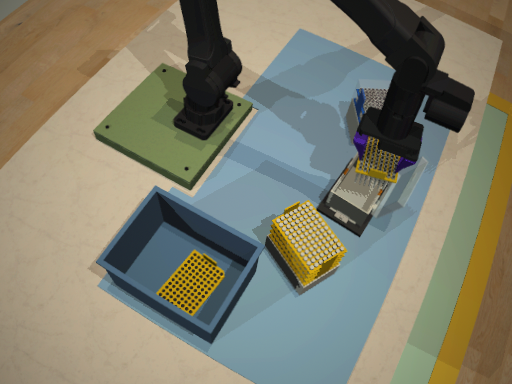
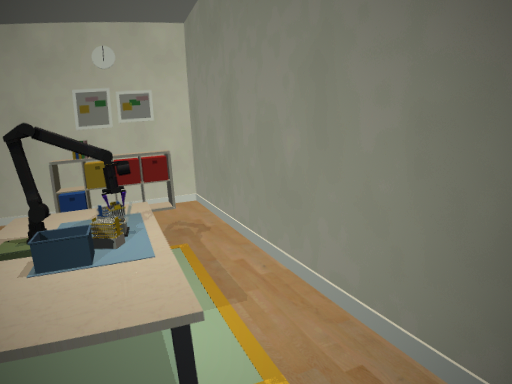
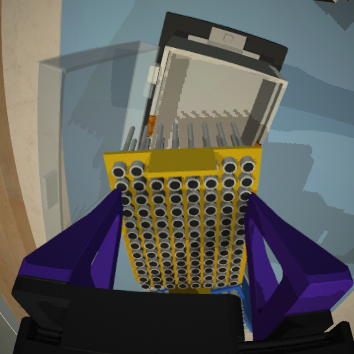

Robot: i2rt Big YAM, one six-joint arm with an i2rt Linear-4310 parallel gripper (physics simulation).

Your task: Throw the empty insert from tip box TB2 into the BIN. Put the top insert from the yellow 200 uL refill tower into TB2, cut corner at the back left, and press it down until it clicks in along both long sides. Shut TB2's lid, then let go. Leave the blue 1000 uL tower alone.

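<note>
My gripper (image 1: 382, 154) (image 2: 115, 202) (image 3: 184, 197) is shut on a yellow insert (image 1: 378, 159) (image 3: 193, 215) full of tips, one finger at each long side. The insert is above the back part of the open tip box TB2 (image 1: 343, 219) (image 3: 228, 39), its tips pointing down; how far they reach into the box cannot be told. TB2's clear lid (image 1: 411, 184) (image 3: 50, 150) stands open at its side. The yellow refill tower (image 1: 307, 235) (image 2: 106, 230) stands apart from TB2. An empty yellow insert (image 1: 192, 282) lies in the BIN (image 1: 160, 311) (image 2: 62, 253). The cut corner is not clear.
The blue 1000 uL tower (image 1: 359, 102) (image 3: 229, 291) stands close behind TB2, partly hidden by the gripper. The arm's base stands on a green board (image 1: 145, 142). The boxes, towers and BIN stand on a blue mat (image 1: 310, 330) on the table (image 2: 100, 305).
</note>
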